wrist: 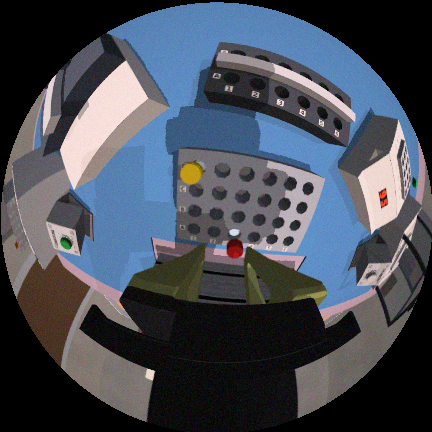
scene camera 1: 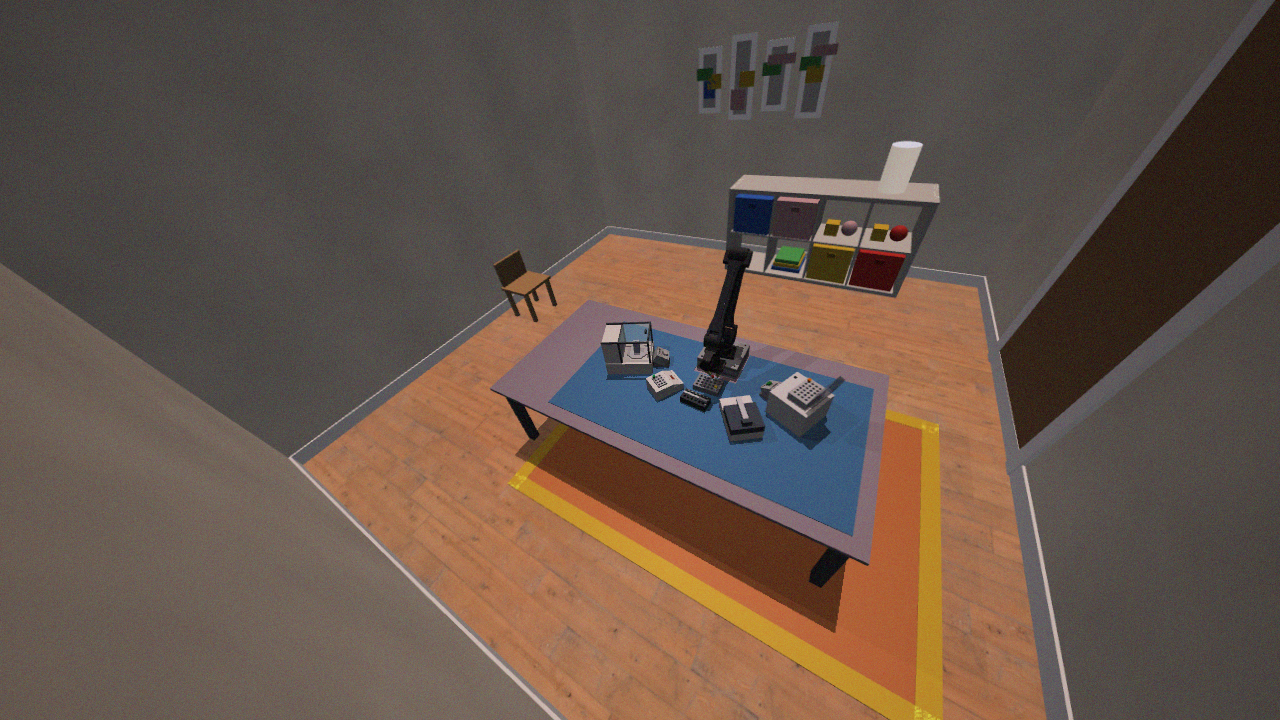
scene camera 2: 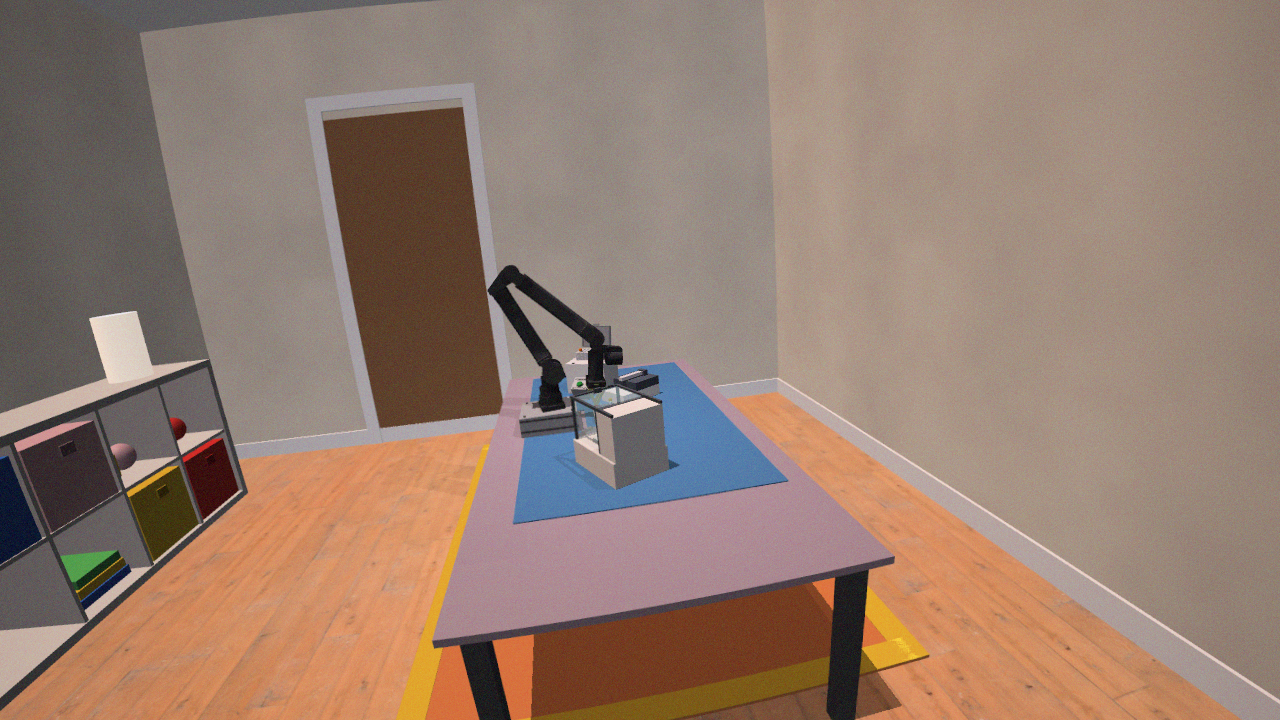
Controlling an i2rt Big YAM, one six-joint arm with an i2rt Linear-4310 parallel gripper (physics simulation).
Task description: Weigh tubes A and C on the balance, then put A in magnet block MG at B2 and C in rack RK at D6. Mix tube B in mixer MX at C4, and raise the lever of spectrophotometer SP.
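Frame: origin at the arm's base, x right, y ahead, z up, level; metres.
Seen in the pictures: gripper, fingertip midpoint: (wrist: 224,251) (scene camera 1: 714,376) (scene camera 2: 595,403); arm's base, link origin: (scene camera 1: 723,352) (scene camera 2: 552,406).
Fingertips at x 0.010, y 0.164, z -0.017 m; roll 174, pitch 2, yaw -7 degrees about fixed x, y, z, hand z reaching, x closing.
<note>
Pixels of each thing's middle, then the offset from my fingertips to it. "spot": a spot on its surface instead.
- grey rack, body centre: (wrist: 248,201) (scene camera 1: 708,384) dz -0.037, dx +0.022, dy +0.028 m
- red-capped tube, body centre: (wrist: 233,235) dz -0.021, dx +0.008, dy +0.002 m
- yellow-capped tube, body centre: (wrist: 197,167) dz -0.021, dx -0.020, dy +0.064 m
- black magnet block, body centre: (wrist: 289,86) (scene camera 1: 695,399) dz -0.028, dx +0.058, dy +0.141 m
- glass-sided balance, body centre: (scene camera 2: 609,427) (scene camera 1: 637,347) dz +0.059, dx +0.417, dy -0.049 m
- low white device with a dark top, body centre: (wrist: 75,95) (scene camera 2: 630,385) (scene camera 1: 740,413) dz -0.001, dx -0.157, dy +0.188 m
- larger white device with a grid, surface spot: (scene camera 1: 799,402) spot: dz +0.104, dx -0.373, dy +0.152 m
- white device with a red display, body centre: (wrist: 387,173) (scene camera 1: 664,382) dz -0.017, dx +0.226, dy +0.089 m
- green-button box, surface spot: (wrist: 65,232) spot: dz +0.008, dx -0.238, dy +0.010 m
My gripper (wrist: 224,251) (scene camera 2: 596,383) is partly open and empty, pointing down at the near edge of the grey rack (wrist: 235,161) (scene camera 1: 708,383). A red-capped tube (wrist: 234,248) stands in hole A3, its cap in view between the fingertips but not held. A yellow-capped tube (wrist: 191,173) stands in hole D1. Tube letters are not readable. The black magnet block (wrist: 244,86) (scene camera 1: 695,399) lies beyond the rack. The glass-sided balance (scene camera 1: 631,368) (scene camera 2: 631,438) stands at the left in scene camera 1. Which device is the mixer or the spectrophotometer I cannot tell.
A low white device with a dark top (scene camera 1: 742,418) and a larger white device with a grid (scene camera 1: 799,402) stand right of the rack in scene camera 1. A white device with a red display (wrist: 383,198) (scene camera 1: 664,384) and a green-button box (wrist: 65,232) flank the rack.
</note>
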